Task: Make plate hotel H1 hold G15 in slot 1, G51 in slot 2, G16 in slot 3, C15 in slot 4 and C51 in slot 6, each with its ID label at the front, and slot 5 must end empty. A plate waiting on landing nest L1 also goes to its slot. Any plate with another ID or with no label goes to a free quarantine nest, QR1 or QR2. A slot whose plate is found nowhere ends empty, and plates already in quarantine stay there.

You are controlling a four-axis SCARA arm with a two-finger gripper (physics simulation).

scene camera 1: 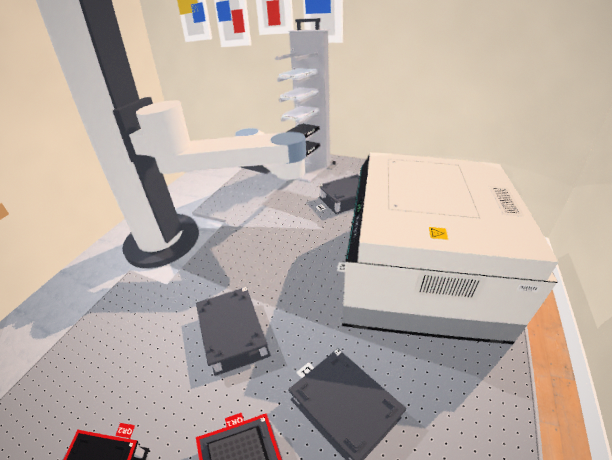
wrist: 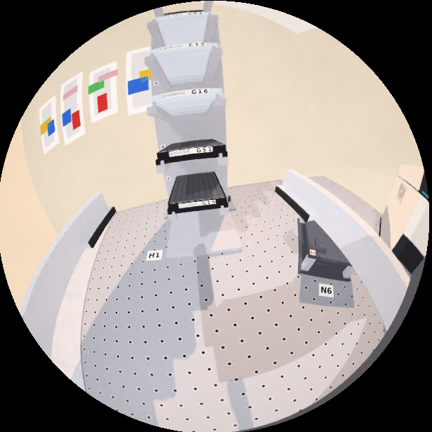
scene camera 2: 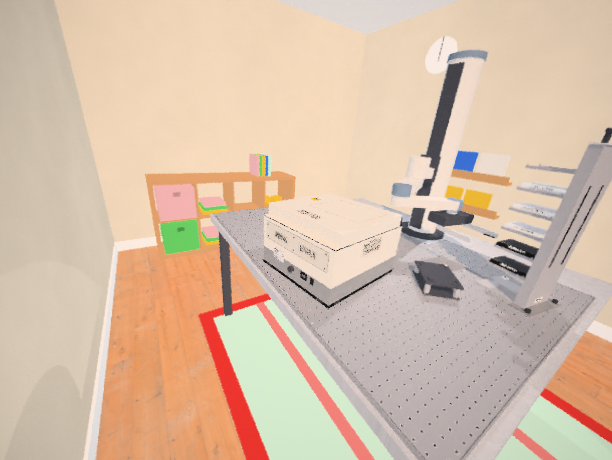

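Seen in the pictures: gripper, fingertip midpoint: (scene camera 2: 484, 238); arm's base, link origin: (scene camera 1: 161, 240) (scene camera 2: 420, 231).
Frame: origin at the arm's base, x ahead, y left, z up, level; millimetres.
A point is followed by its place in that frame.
Observation:
Hotel H1 (scene camera 1: 322, 100) @[z 291, x 348, y 591 mm] (scene camera 2: 575, 225) @[z 307, x 302, y 629 mm] (wrist: 175, 240) stands at the table's back. Black plate G15 (scene camera 1: 313, 148) @[z 116, x 324, y 542 mm] (scene camera 2: 511, 265) @[z 120, x 305, y 531 mm] (wrist: 197, 189) is in slot 1. Black plate G51 (scene camera 1: 311, 131) @[z 188, x 322, y 533 mm] (scene camera 2: 517, 247) @[z 190, x 307, y 527 mm] (wrist: 192, 146) is in slot 2. Clear plates G16 (wrist: 187, 102), C15 (wrist: 185, 65) and C51 (wrist: 184, 31) sit in slots 3, 4 and 5, labels at the front. Slot 6 looks empty. My gripper (scene camera 2: 484, 230) @[z 170, x 259, y 409 mm] (wrist: 191, 186) is open and empty, facing the hotel from in front. The arm mostly hides it in scene camera 1. L1 nest (scene camera 1: 347, 405) @[z 63, x 696, y -291 mm] looks empty.
N6 nest (scene camera 1: 341, 191) @[z 63, x 491, y 352 mm] (scene camera 2: 439, 276) @[z 63, x 520, y 405 mm] (wrist: 325, 255) stands right of the hotel. The big white instrument (scene camera 1: 435, 200) @[z 257, x 768, y 69 mm] (scene camera 2: 340, 225) @[z 257, x 885, y 249 mm] stands beyond it. Another dark nest (scene camera 1: 232, 327) @[z 63, x 432, y -221 mm] is near L1. QR1 (scene camera 1: 272, 440) @[z 63, x 604, y -387 mm] shows a gridded dark top; QR2 (scene camera 1: 100, 435) @[z 63, x 332, y -510 mm] is partly cut off.

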